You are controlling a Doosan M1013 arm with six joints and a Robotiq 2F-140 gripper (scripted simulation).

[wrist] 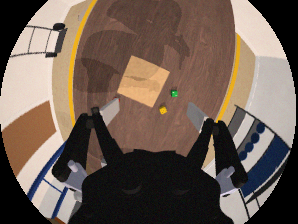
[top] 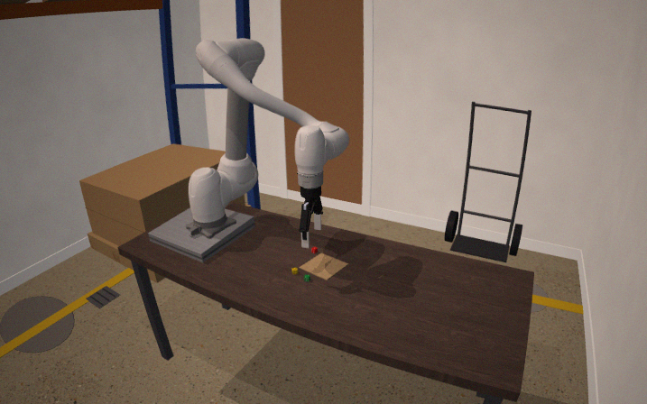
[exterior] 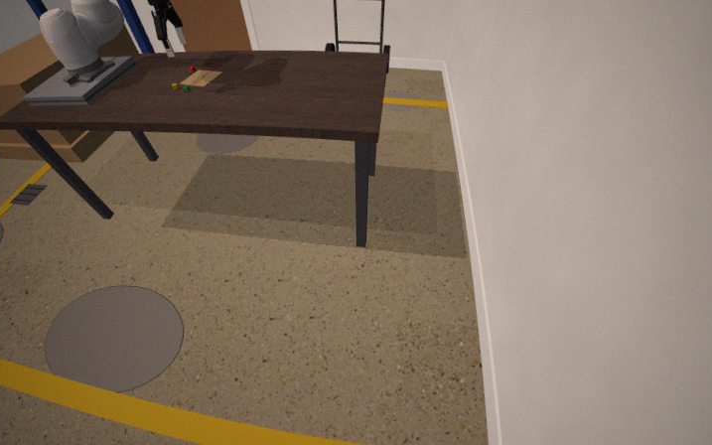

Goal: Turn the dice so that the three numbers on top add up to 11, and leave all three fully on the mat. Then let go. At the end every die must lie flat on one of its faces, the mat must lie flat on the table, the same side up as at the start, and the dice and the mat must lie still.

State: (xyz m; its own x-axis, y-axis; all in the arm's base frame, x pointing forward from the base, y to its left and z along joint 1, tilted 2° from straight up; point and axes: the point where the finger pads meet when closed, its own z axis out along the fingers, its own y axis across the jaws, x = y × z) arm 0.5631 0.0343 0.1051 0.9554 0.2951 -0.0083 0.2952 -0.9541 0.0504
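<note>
My gripper is now 15 cm above the green die, 7 cm to the left of it and 2 cm short of it. The rest, counted from my hand: red die (15 cm below, 12 cm to the left, 7 cm behind); tan mat (15 cm below, 4 cm to the left, 2 cm ahead); yellow die (15 cm below, 6 cm to the right, 5 cm behind).
</note>
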